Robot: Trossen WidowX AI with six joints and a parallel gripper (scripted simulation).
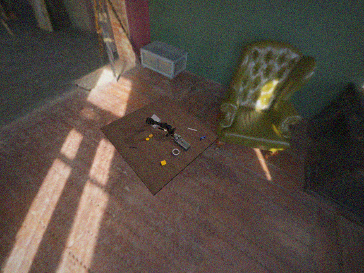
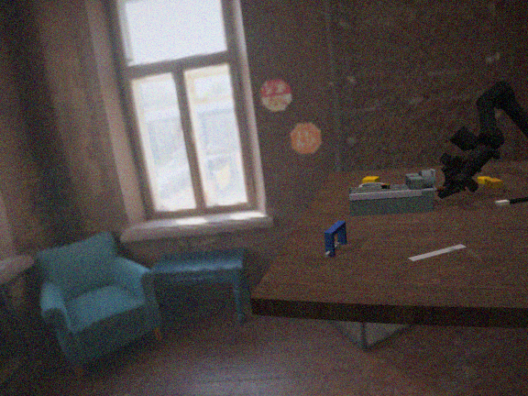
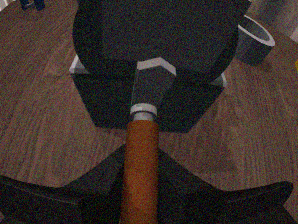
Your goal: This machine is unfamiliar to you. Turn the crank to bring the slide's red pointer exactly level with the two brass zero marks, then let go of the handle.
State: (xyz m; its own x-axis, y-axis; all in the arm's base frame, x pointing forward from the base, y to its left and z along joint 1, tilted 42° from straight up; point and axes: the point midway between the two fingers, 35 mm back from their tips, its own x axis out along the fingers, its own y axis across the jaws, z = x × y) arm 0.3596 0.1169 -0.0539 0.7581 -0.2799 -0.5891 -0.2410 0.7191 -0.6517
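The crank handle is 2 cm behind my gripper tip and 3 cm above it. From my gripper tip the other things lie so: yellow block: 27 cm ahead, 35 cm to the right, 2 cm below; then white strip: 1 cm ahead, 36 cm to the left, 3 cm below; then red pointer: 17 cm ahead, 4 cm to the left, 5 cm above.
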